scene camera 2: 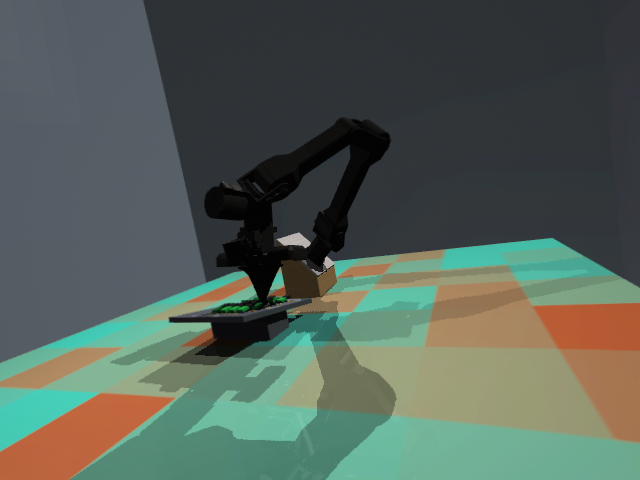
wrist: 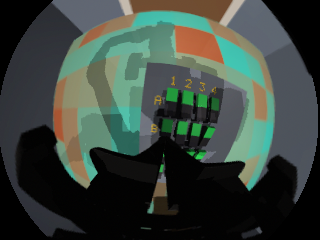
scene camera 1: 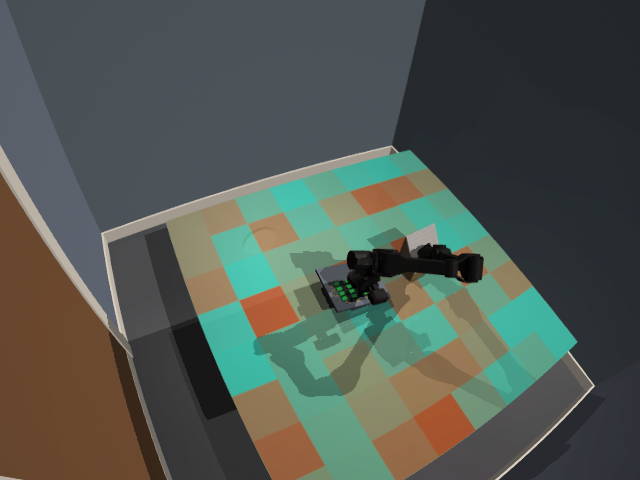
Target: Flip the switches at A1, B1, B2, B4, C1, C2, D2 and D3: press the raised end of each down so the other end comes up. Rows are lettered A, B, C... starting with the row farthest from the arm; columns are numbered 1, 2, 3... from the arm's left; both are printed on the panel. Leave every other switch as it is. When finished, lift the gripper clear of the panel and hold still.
Labels:
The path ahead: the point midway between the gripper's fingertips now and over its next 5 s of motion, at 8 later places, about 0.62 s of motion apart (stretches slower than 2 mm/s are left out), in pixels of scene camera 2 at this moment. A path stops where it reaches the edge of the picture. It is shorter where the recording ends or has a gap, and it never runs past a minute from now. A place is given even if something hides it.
The gripper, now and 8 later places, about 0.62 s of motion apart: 262, 300; 263, 301; 261, 278; 253, 285; 253, 295; 254, 299; 254, 301; 254, 302; 253, 281

